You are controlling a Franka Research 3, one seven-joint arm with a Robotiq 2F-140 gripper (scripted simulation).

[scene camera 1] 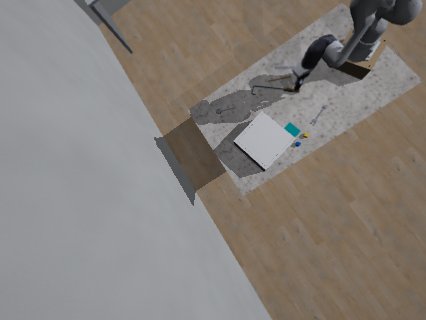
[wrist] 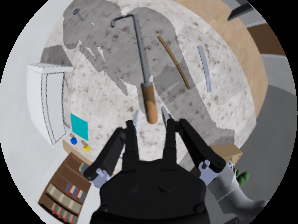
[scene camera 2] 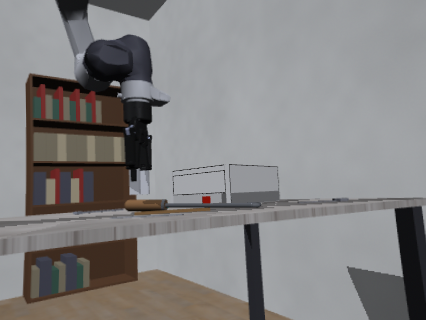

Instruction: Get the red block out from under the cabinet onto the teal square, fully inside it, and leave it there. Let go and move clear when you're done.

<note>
I see my gripper [scene camera 2: 140, 194].
My gripper is seen too in the wrist view [wrist: 151, 113].
</note>
